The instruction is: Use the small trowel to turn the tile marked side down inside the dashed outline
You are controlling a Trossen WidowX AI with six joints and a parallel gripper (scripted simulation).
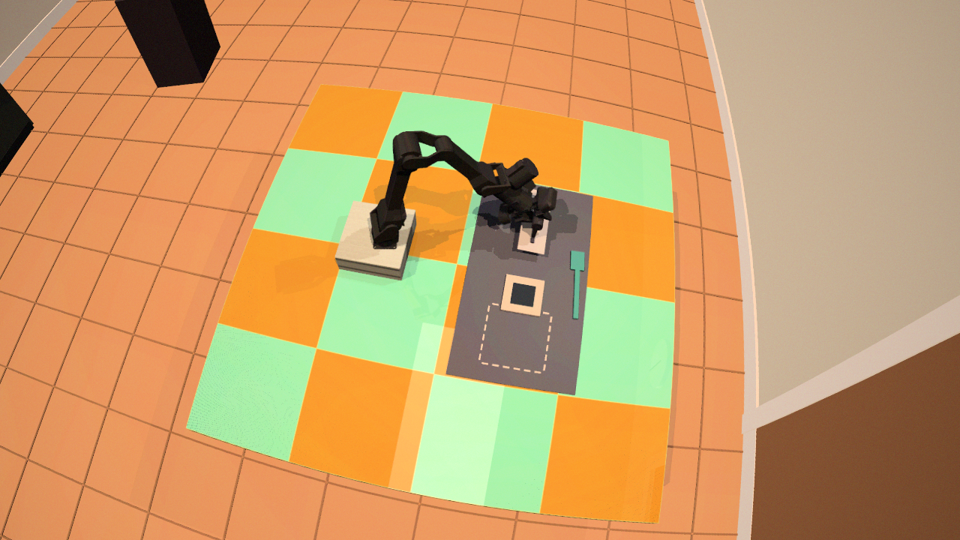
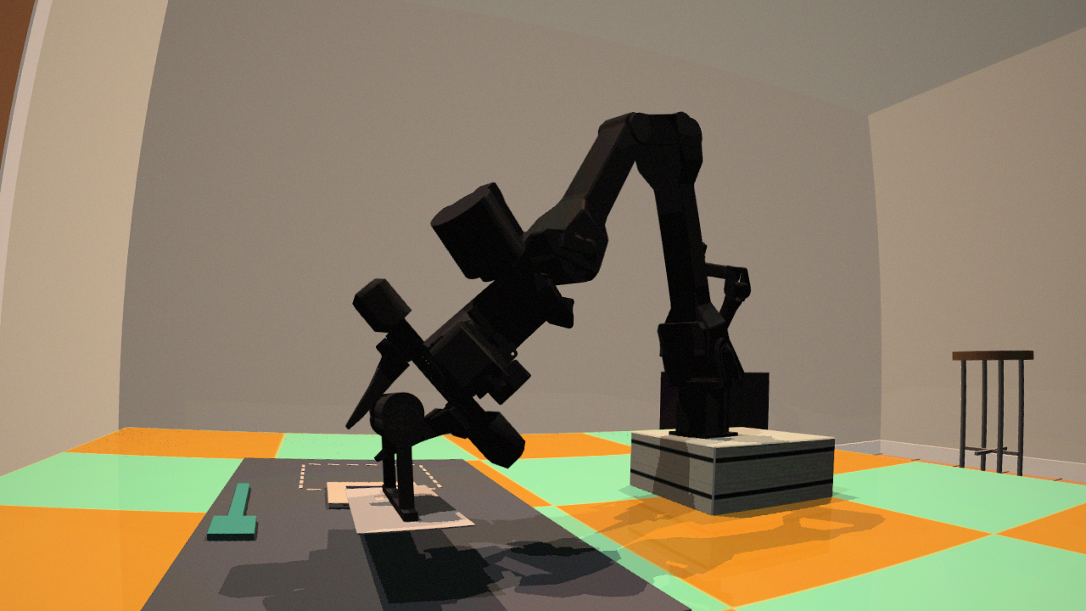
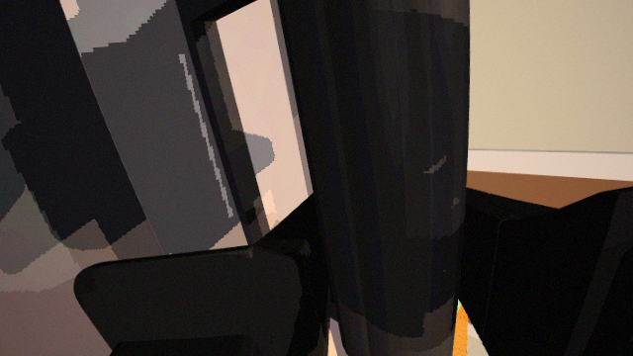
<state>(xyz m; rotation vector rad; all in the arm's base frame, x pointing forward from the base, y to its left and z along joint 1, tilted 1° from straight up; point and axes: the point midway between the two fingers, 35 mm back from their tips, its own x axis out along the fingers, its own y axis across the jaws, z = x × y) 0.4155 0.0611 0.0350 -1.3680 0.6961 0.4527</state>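
The grey mat lies 5 cm behind my gripper tip, 13 cm to the right of it and 11 cm below it. From my gripper tip the other things lie so: small trowel: 3 cm behind, 1 cm below; then pale tile: 6 cm behind, 19 cm to the right, 9 cm below; then green trowel-like tool: 9 cm ahead, 13 cm to the right, 9 cm below.
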